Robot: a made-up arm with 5 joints.
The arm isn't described. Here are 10 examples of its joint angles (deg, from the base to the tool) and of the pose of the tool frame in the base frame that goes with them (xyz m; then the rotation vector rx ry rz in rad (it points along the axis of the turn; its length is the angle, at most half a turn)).
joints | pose
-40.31 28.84 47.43 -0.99 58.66 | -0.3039 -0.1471 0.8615 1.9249 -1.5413 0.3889
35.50 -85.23 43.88 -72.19 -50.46 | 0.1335 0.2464 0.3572 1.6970 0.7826 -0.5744
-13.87 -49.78 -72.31 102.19 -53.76 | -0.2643 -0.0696 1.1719 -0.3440 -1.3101 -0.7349
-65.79 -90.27 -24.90 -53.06 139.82 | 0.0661 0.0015 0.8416 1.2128 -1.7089 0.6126
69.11 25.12 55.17 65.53 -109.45 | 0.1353 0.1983 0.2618 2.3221 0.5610 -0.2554
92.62 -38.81 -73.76 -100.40 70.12 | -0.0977 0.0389 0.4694 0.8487 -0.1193 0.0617
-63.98 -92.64 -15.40 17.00 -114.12 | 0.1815 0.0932 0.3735 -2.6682 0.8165 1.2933
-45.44 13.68 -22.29 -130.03 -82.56 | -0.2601 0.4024 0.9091 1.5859 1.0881 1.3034
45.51 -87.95 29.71 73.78 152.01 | 0.0570 0.0360 0.4576 -1.2508 1.6180 1.1440
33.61 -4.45 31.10 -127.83 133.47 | -0.5081 0.1731 0.5754 -0.6197 -0.2584 -2.6933
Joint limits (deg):
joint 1: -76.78..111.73
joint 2: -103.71..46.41
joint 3: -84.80..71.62
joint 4: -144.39..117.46
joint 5: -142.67..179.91
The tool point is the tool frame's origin. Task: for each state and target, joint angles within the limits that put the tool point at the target. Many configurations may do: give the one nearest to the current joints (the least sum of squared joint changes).
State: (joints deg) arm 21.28 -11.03 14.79 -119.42 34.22
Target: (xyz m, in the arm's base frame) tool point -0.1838 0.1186 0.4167
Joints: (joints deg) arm 20.14 -17.81 -4.67 -103.91 4.60
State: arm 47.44 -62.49 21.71 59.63 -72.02
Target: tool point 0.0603 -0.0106 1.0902
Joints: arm 55.39 -103.71 16.40 91.44 -72.88
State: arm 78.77 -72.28 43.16 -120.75 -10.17
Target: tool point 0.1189 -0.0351 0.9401
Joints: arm 105.90 -89.53 26.61 -134.88 -42.62
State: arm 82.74 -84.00 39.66 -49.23 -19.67
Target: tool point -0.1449 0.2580 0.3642
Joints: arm 54.65 -66.74 51.78 -50.47 9.36
